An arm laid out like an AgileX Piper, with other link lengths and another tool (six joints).
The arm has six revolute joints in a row. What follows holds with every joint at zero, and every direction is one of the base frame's.
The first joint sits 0.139 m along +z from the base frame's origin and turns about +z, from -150 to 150 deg.
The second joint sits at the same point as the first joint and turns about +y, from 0 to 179.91 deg.
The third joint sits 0.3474 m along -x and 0.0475 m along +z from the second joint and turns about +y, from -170 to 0 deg.
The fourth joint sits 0.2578 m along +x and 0.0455 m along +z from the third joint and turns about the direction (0.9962, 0, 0.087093), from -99.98 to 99.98 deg.
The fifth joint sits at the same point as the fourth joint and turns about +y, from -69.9 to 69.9 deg.
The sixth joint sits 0.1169 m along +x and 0.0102 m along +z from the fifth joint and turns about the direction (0.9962, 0, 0.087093), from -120 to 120 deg.
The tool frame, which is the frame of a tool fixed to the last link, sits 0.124 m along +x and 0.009 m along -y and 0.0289 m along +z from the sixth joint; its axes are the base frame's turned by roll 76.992, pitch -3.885 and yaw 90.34 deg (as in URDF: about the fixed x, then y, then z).
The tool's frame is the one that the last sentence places.
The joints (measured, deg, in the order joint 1, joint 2, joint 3, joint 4, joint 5, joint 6), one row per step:
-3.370, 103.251, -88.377, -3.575, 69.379, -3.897
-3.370, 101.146, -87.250, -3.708, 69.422, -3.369
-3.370, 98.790, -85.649, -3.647, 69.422, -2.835
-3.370, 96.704, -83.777, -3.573, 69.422, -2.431
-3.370, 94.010, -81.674, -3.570, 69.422, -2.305
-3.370, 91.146, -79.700, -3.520, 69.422, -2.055
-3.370, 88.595, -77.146, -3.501, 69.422, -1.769
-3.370, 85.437, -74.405, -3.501, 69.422, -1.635
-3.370, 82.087, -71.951, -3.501, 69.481, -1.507
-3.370, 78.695, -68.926, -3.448, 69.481, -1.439
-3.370, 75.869, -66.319, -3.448, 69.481, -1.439
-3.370, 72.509, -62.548, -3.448, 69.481, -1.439
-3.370, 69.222, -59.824, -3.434, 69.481, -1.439
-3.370, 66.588, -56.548, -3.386, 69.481, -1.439
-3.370, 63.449, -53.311, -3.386, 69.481, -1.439
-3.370, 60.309, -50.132, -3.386, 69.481, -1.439
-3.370, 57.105, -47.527, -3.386, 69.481, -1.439
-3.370, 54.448, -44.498, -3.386, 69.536, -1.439
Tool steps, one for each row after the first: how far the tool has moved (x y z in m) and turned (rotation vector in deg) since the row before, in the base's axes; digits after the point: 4 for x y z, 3 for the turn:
-0.0080, -0.0002, 0.0100, -0.086, -0.963, -0.498
-0.0105, 0.0007, 0.0087, 0.125, -0.796, -0.530
-0.0114, 0.0008, 0.0046, 0.147, -0.247, -0.404
-0.0135, 0.0008, 0.0072, -0.004, -0.599, -0.123
-0.0135, 0.0009, 0.0084, 0.055, -0.909, -0.248
-0.0155, 0.0009, 0.0021, 0.088, -0.019, -0.279
-0.0175, 0.0010, 0.0041, 0.008, -0.426, -0.130
-0.0171, 0.0010, 0.0058, -0.017, -0.845, -0.127
-0.0192, 0.0013, 0.0015, 0.049, -0.374, -0.070
-0.0163, 0.0010, -0.0002, -0.013, -0.219, 0.000
-0.0219, 0.0013, -0.0053, 0.024, 0.410, 0.000
-0.0175, 0.0011, -0.0006, -0.019, -0.563, -0.001
-0.0181, 0.0013, -0.0079, 0.085, 0.638, -0.004
-0.0187, 0.0011, -0.0063, 0.006, 0.098, 0.000
-0.0181, 0.0011, -0.0069, 0.002, 0.039, 0.000
-0.0156, 0.0009, -0.0042, -0.035, -0.598, 0.000
-0.0162, 0.0009, -0.0096, 0.025, 0.426, -0.003

